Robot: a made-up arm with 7 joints. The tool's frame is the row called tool.
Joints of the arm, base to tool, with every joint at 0 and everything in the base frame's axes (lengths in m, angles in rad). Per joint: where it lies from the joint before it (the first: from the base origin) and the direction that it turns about. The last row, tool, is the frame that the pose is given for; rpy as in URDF.
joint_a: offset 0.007 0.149 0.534 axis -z
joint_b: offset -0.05 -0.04 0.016 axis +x
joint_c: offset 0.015 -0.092 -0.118 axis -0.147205 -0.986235 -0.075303
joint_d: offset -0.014 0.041 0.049 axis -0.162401 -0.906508 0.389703
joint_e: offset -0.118 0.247 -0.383 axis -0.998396 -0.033 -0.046
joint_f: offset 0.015 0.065 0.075 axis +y
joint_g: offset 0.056 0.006 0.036 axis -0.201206 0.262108 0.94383
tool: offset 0.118 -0.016 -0.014 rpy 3.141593 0 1.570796
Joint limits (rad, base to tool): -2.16..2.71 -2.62..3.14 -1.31..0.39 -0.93..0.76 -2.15..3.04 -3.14..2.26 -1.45..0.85
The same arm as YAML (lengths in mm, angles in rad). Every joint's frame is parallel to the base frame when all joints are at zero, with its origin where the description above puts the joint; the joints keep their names.
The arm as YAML. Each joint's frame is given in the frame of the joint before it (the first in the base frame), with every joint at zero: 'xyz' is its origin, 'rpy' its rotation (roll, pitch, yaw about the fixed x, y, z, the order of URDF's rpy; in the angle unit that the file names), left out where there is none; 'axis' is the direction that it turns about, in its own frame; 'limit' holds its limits. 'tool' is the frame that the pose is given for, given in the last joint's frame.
units:
  length: mm
  angle: rad
joints:
  - name: joint_a
    type: revolute
    origin:
      xyz: [7.0, 149.0, 534.0]
    axis: "-z"
    limit:
      lower: -2.16
      upper: 2.71
  - name: joint_b
    type: revolute
    origin:
      xyz: [-50.0, -40.0, 16.0]
    axis: "+x"
    limit:
      lower: -2.62
      upper: 3.14
  - name: joint_c
    type: revolute
    origin:
      xyz: [15.0, -92.0, -118.0]
    axis: [-0.147205, -0.986235, -0.075303]
    limit:
      lower: -1.31
      upper: 0.39
  - name: joint_d
    type: revolute
    origin:
      xyz: [-14.0, 41.0, 49.0]
    axis: [-0.162401, -0.906508, 0.389703]
    limit:
      lower: -0.93
      upper: 0.76
  - name: joint_e
    type: revolute
    origin:
      xyz: [-118.0, 247.0, -383.0]
    axis: [-0.998396, -0.033, -0.046]
    limit:
      lower: -2.15
      upper: 3.04
  - name: joint_f
    type: revolute
    origin:
      xyz: [15.0, 65.0, 75.0]
    axis: "+y"
    limit:
      lower: -3.14
      upper: 2.26
  - name: joint_g
    type: revolute
    origin:
      xyz: [56.0, 6.0, 36.0]
    axis: [-0.201206, 0.262108, 0.94383]
    limit:
      lower: -1.45
      upper: 0.85
tool:
  origin:
    xyz: [118.0, -16.0, -14.0]
    rpy: [-3.1416, 0.0, 1.5708]

